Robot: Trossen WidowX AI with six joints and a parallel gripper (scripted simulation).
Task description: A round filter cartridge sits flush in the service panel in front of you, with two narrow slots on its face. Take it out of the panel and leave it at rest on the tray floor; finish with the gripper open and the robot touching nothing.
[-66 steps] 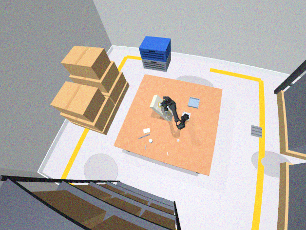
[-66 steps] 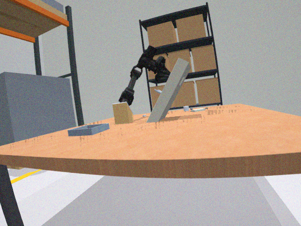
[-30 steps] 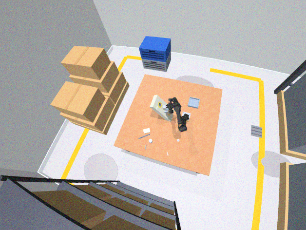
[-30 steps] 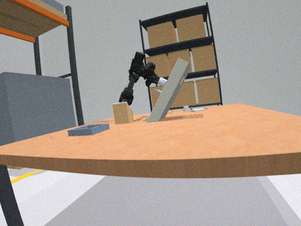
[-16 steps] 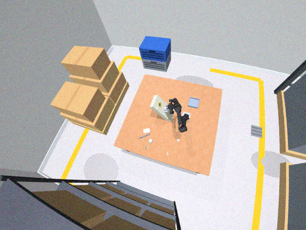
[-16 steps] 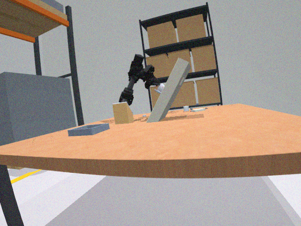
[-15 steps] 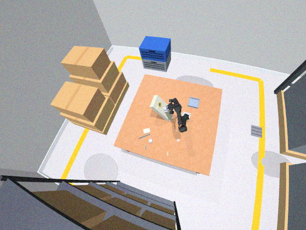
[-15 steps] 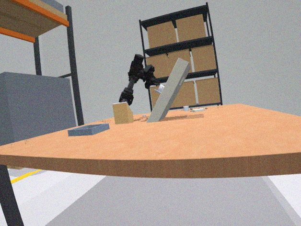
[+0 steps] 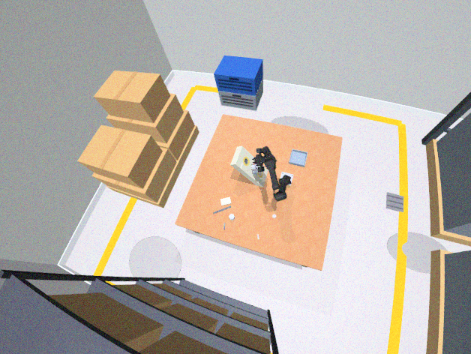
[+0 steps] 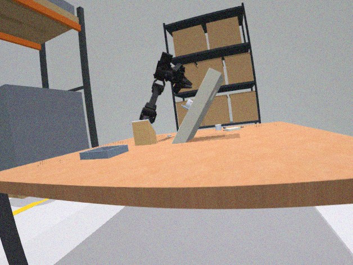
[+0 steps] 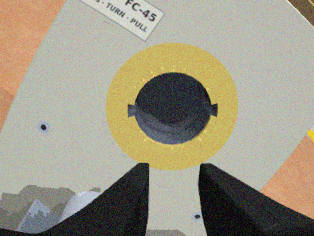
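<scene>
Now: the round filter cartridge 20 mm behind my gripper tip and 90 mm below it. From my gripper tip the other things lie so: white card 120 mm ahead, 340 mm to the left, 270 mm below; shallow grey-blue tray 320 mm behind, 330 mm to the right, 260 mm below; service panel 20 mm ahead, 110 mm below.
</scene>
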